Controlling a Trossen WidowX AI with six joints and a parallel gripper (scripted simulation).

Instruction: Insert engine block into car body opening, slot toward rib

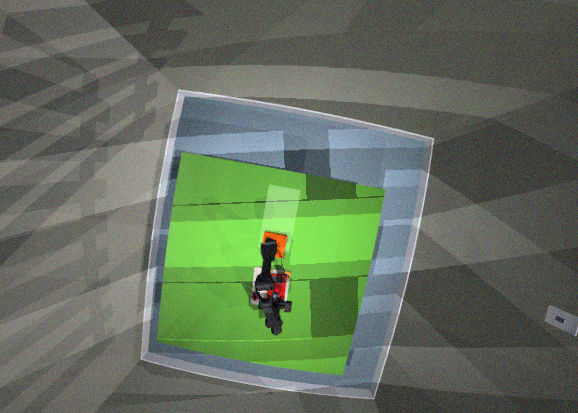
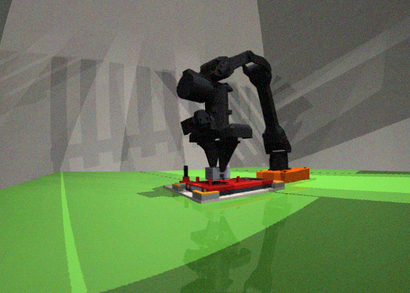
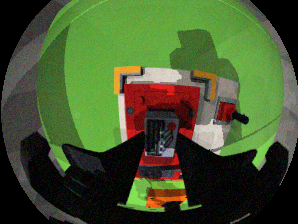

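My gripper tip is 1 cm above the grey engine block.
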